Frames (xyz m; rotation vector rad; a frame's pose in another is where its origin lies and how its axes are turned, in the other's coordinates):
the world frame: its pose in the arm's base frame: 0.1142 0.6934 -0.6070 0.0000 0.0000 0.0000
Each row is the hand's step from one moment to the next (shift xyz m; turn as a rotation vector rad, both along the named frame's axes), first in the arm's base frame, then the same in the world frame.
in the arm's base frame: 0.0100 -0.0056 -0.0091 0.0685 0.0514 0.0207
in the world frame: 0.0100 -0.0056 -0.0091 0.0685 0.0514 0.0207
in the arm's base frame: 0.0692 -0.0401 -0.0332 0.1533 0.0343 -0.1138
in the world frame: 0.0692 -0.0401 -0.0332 0.1533 0.0343 -0.1138
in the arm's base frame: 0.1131 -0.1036 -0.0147 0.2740 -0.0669 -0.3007
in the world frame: 0.1131 -0.1036 -0.0147 0.2740 -0.0669 -0.3007
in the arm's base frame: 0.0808 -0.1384 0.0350 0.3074 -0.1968 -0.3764
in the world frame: 0.0808 -0.1384 0.0350 0.3074 -0.1968 -0.3764
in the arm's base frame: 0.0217 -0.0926 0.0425 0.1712 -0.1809 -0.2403
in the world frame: 0.0217 -0.0926 0.0425 0.1712 -0.1809 -0.2403
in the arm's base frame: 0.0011 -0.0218 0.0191 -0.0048 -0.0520 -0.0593
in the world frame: 0.0011 -0.0218 0.0191 -0.0048 -0.0520 -0.0593
